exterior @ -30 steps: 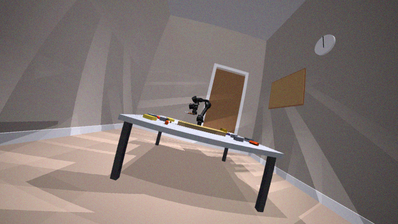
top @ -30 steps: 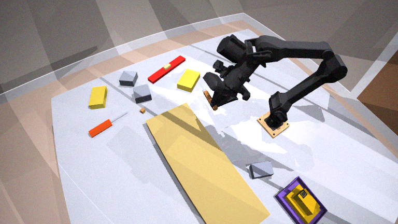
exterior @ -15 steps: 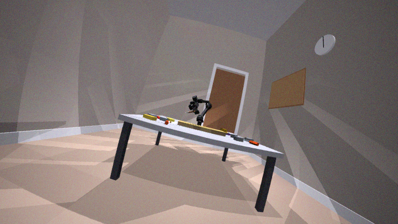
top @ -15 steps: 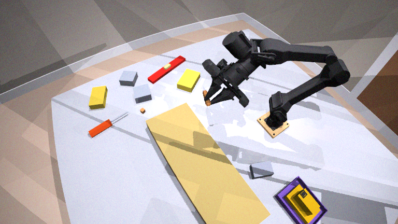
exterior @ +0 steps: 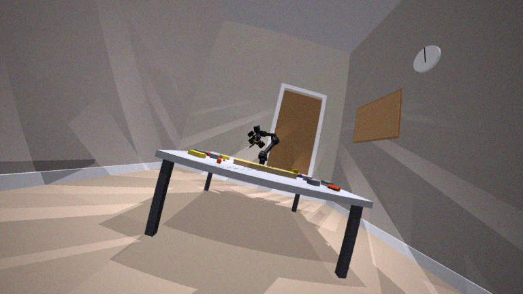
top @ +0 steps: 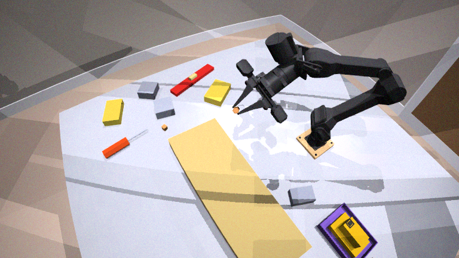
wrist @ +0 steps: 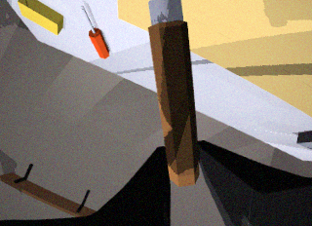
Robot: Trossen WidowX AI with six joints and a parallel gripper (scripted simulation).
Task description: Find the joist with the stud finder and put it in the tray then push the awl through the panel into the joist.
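The awl is 30 mm behind my gripper tip, 30 mm to the right of it and 40 mm below it. Round my gripper tip: red level 30 mm behind, 390 mm to the right, 200 mm below; grey block 110 mm behind, 250 mm to the left, 200 mm below; small brown cube 160 mm ahead, 200 mm to the right, 210 mm below.
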